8 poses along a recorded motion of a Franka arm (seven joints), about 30 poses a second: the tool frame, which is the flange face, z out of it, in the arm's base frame.
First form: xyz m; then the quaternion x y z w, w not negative.
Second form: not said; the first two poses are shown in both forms.
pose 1, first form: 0.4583 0.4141 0.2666 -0.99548 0.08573 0.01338 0.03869
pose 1, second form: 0.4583 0.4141 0.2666 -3.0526 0.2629 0.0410
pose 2, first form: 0.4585 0.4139 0.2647 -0.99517 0.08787 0.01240 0.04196
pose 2, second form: 0.4585 0.4139 0.2647 -3.0456 0.2689 0.0379
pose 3, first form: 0.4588 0.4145 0.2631 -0.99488 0.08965 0.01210 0.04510
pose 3, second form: 0.4588 0.4145 0.2631 -3.0388 0.2738 0.0370
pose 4, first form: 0.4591 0.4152 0.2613 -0.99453 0.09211 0.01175 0.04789
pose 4, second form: 0.4591 0.4152 0.2613 -3.0326 0.2809 0.0358
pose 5, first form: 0.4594 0.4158 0.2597 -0.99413 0.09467 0.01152 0.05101
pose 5, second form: 0.4594 0.4158 0.2597 -3.0256 0.2881 0.0351
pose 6, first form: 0.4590 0.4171 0.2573 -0.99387 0.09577 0.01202 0.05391
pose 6, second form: 0.4590 0.4171 0.2573 -3.0195 0.2910 0.0365
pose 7, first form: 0.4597 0.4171 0.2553 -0.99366 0.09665 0.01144 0.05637
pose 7, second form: 0.4597 0.4171 0.2553 -3.0144 0.2932 0.0347
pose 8, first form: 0.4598 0.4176 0.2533 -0.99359 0.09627 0.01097 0.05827
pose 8, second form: 0.4598 0.4176 0.2533 -3.0107 0.2917 0.0332
